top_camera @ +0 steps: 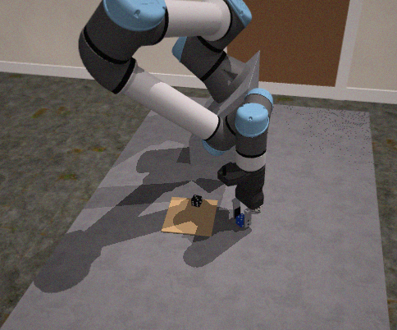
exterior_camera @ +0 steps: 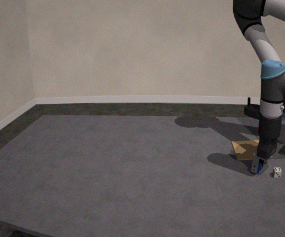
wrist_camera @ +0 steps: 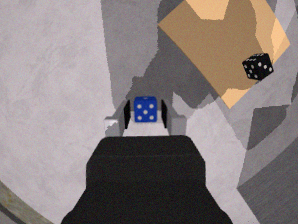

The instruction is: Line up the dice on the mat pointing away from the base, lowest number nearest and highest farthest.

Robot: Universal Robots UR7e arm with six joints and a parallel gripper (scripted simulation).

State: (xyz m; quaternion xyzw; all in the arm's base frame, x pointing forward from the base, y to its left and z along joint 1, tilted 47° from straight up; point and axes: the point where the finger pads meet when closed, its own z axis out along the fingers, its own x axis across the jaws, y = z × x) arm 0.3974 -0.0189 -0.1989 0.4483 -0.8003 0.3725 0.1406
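The blue die lies 1 cm below my hand. Round my hand: white die: 7 cm behind, 3 cm to the left, 1 cm below; tan mat: 1 cm ahead, 15 cm to the right, 2 cm below; black die: 3 cm behind, 15 cm to the right, 1 cm below.
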